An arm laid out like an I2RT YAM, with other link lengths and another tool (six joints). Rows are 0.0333 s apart.
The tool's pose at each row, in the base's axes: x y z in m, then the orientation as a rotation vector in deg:
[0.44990, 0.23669, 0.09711, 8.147, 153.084, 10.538]
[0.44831, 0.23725, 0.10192, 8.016, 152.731, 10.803]
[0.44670, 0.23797, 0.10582, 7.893, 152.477, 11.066]
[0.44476, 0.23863, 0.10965, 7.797, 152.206, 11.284]
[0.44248, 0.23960, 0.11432, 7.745, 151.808, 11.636]
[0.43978, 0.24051, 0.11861, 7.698, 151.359, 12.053]
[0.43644, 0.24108, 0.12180, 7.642, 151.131, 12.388]
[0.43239, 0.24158, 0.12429, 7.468, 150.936, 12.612]
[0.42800, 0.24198, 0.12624, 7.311, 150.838, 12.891]
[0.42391, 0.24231, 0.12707, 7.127, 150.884, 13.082]
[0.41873, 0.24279, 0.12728, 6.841, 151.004, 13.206]
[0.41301, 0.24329, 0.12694, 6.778, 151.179, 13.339]
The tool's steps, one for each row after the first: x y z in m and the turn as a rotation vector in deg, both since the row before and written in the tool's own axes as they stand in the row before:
[-0.00060, 0.00118, -0.00492, -0.241, -0.325, -0.055]
[-0.00019, 0.00121, -0.00410, -0.229, -0.226, -0.047]
[0.00011, 0.00114, -0.00419, -0.195, -0.247, -0.036]
[0.00005, 0.00157, -0.00505, -0.294, -0.360, 0.015]
[0.00056, 0.00145, -0.00491, -0.345, -0.404, 0.029]
[0.00154, 0.00092, -0.00429, -0.268, -0.191, 0.015]
[0.00247, 0.00071, -0.00403, -0.208, -0.167, -0.089]
[0.00299, 0.00051, -0.00375, -0.235, -0.065, -0.063]
[0.00323, 0.00027, -0.00264, -0.163, 0.070, -0.094]
[0.00450, 0.00027, -0.00260, -0.127, 0.139, -0.176]
[0.00524, 0.00018, -0.00237, -0.088, 0.189, -0.013]

